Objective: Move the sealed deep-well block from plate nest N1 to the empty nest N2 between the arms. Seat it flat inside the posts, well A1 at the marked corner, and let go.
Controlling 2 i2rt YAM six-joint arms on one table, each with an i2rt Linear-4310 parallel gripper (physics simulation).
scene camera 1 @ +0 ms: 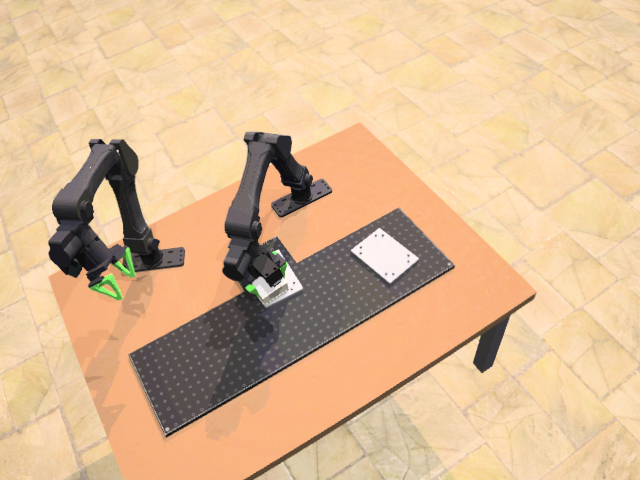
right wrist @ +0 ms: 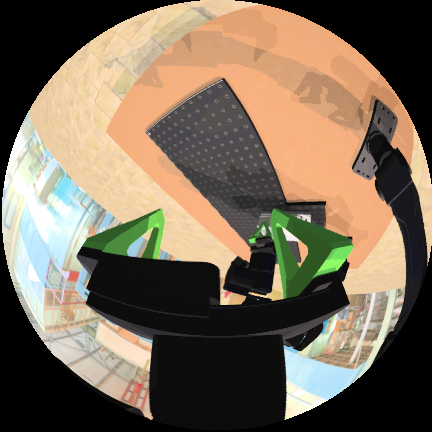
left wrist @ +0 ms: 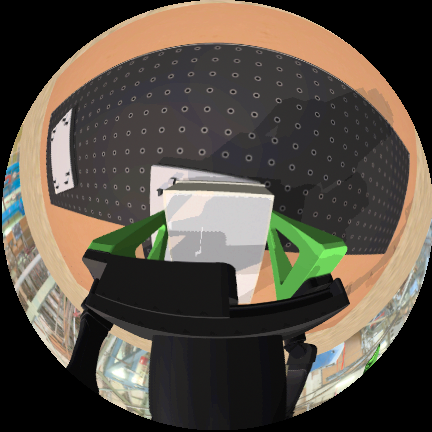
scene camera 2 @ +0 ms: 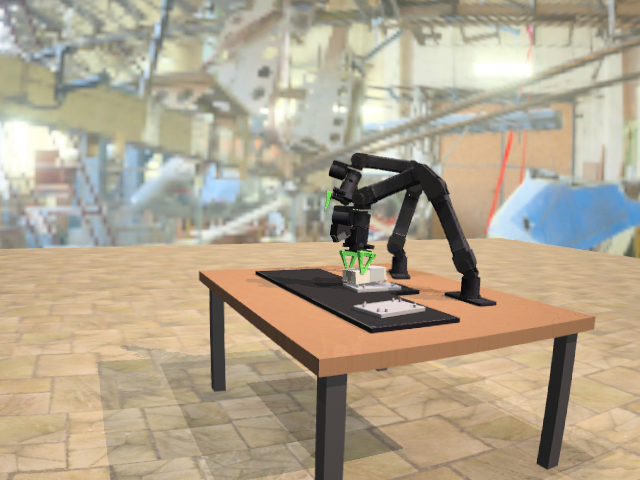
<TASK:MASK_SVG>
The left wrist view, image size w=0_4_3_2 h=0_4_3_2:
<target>my left gripper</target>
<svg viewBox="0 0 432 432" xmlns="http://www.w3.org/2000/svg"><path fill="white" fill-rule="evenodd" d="M92 239L81 258L85 266L95 276L84 304L120 328L139 337L151 340L148 371L148 407L152 420L192 429L232 430L256 427L284 420L286 411L286 371L282 340L297 336L319 325L350 304L340 278L336 277L333 280L330 274L347 250L347 246L342 238L289 218L274 210L271 210L266 240L276 300L238 304L235 268L229 263L164 260L168 239L164 209L144 219ZM276 229L299 249L299 255L293 266L291 266L282 248ZM158 229L147 258L136 257L136 247Z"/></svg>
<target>white block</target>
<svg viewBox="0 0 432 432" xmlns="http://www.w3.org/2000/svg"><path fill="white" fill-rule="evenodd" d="M176 180L174 184L163 189L170 260L225 262L231 264L235 268L238 303L250 303L264 253L274 195L264 187L265 184Z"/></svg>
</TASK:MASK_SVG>
